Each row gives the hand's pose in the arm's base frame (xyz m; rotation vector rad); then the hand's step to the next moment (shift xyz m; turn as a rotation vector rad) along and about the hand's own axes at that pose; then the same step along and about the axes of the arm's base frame.
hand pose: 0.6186 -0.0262 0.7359 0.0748 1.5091 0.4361
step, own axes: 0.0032 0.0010 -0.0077 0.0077 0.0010 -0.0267
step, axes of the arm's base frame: -0.0077 0.0003 -0.0033 -0.0262 -0.0024 -0.0090
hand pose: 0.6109 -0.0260 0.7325 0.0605 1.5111 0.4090
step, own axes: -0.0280 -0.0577 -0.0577 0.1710 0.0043 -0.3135
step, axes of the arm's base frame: -0.0435 -0.0743 0.0059 -0.3055 -0.0115 -0.1846
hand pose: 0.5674 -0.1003 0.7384 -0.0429 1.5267 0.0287
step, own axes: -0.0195 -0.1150 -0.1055 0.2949 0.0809 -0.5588
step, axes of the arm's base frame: -0.1009 -0.1196 0.0160 -0.5484 0.0527 -0.3198
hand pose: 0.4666 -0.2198 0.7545 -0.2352 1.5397 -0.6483
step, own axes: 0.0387 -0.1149 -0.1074 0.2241 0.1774 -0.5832
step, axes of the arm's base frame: -0.1350 -0.0866 0.0229 -0.5421 0.1745 -0.3122
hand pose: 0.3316 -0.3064 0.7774 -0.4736 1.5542 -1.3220
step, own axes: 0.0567 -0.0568 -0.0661 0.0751 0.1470 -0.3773
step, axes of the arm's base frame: -0.0974 -0.0303 0.0203 -0.3117 0.1791 -0.2010
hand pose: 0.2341 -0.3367 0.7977 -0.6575 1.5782 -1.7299
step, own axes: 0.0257 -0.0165 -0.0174 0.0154 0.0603 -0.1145
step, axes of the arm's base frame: -0.0320 -0.0085 0.0118 -0.0875 0.0598 -0.0759
